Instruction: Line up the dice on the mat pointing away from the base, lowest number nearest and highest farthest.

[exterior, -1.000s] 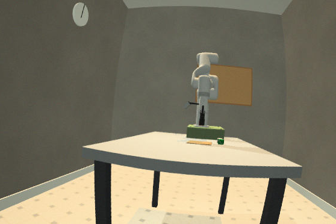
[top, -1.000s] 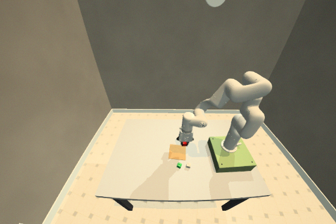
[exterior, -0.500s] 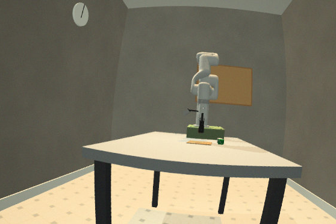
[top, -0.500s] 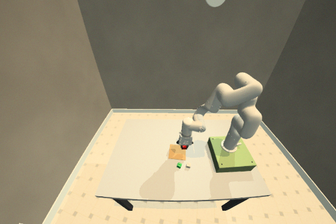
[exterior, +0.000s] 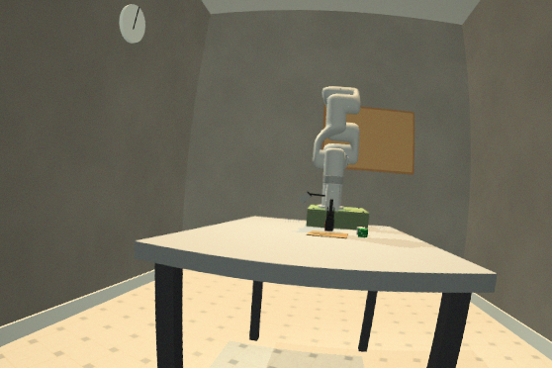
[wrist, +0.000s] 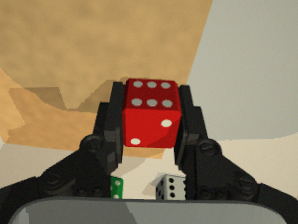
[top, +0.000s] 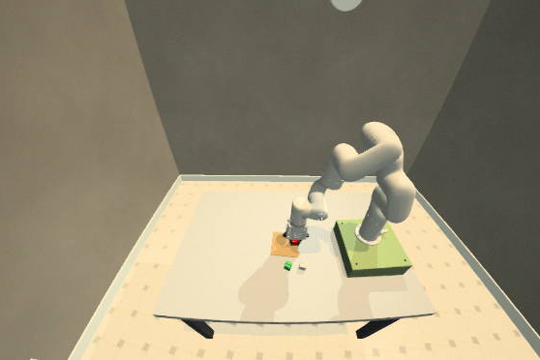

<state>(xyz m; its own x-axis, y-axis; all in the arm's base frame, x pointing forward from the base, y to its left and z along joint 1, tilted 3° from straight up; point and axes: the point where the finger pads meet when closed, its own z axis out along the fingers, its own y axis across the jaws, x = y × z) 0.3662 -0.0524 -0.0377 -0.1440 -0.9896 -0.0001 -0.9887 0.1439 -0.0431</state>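
My gripper is now 1 cm above the red die. The rest, counted from my hand: green die 6 cm ahead, 12 cm to the left, 2 cm below; white die 1 cm behind, 13 cm to the left, 2 cm below; mat 5 cm ahead, 1 cm to the right, 3 cm below.
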